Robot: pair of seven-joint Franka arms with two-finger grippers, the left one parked.
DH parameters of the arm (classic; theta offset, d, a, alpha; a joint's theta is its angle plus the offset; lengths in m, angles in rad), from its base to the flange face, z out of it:
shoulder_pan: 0 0.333 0 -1.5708
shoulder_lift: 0 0 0 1.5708
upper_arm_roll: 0 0.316 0.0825 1.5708
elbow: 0 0 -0.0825 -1.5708
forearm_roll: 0 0.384 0 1.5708
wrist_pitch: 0 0 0.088 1.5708
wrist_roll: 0 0.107 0 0
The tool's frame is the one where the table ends.
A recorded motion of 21 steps. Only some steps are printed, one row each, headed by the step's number.
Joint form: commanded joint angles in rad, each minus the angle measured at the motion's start. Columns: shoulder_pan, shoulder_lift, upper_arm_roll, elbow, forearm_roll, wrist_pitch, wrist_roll.
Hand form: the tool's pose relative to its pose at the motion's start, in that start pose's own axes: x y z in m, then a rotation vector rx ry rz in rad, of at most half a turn. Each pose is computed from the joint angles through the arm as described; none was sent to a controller.
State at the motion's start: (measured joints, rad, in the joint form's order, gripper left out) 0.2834 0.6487 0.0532 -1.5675 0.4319 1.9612 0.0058
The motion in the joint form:
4: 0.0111 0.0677 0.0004 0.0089 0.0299 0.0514 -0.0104
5: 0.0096 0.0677 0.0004 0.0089 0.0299 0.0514 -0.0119
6: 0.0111 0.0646 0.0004 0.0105 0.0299 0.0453 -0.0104
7: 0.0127 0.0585 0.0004 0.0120 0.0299 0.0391 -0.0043
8: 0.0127 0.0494 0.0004 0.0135 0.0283 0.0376 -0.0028
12: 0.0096 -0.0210 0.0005 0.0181 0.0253 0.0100 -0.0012
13: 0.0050 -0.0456 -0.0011 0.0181 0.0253 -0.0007 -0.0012
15: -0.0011 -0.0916 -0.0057 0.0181 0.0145 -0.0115 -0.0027
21: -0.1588 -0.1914 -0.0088 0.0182 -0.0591 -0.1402 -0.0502
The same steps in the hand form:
4: 0.0119 0.0075 0.0369 0.0173 -0.0058 0.0162
5: 0.0121 0.0084 0.0365 0.0177 -0.0052 0.0161
6: 0.0113 0.0063 0.0348 0.0181 -0.0077 0.0143
7: 0.0102 0.0034 0.0314 0.0187 -0.0077 0.0157
8: 0.0095 0.0007 0.0252 0.0187 0.0003 0.0122
12: -0.0004 -0.0170 -0.0189 0.0267 0.0413 -0.0163
13: -0.0043 -0.0197 -0.0347 0.0302 0.0552 -0.0214
15: -0.0117 -0.0245 -0.0645 0.0253 0.0904 -0.0365
21: -0.0321 0.0546 -0.1551 -0.0050 0.1125 0.0015

